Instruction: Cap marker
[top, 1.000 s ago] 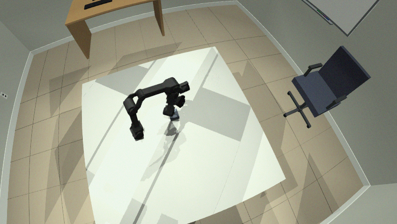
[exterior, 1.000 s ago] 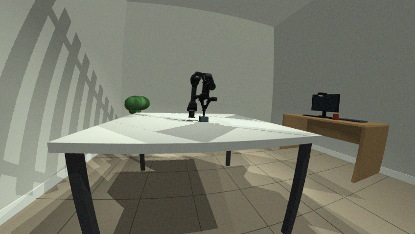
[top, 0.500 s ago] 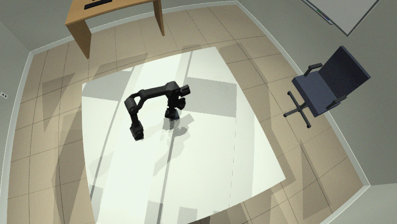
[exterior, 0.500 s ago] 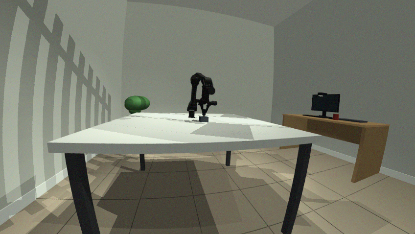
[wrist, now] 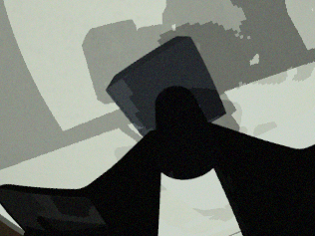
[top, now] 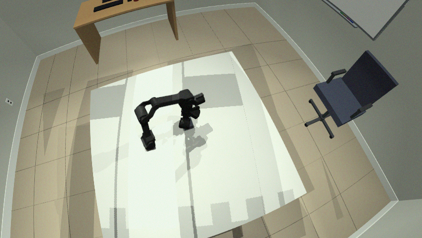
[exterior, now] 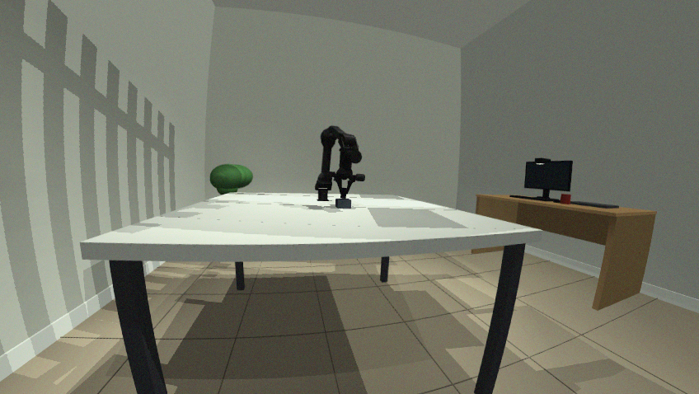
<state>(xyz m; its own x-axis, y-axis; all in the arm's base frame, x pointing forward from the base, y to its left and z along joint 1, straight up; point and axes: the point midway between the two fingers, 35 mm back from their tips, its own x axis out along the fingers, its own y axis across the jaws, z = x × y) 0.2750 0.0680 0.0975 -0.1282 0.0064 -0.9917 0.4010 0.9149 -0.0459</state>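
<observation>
Right now the black cap is 1 cm ahead of my gripper tip and 1 cm above it. From my gripper tip the other things lie so: grey holder block: 4 cm below, 1 cm ahead.
</observation>
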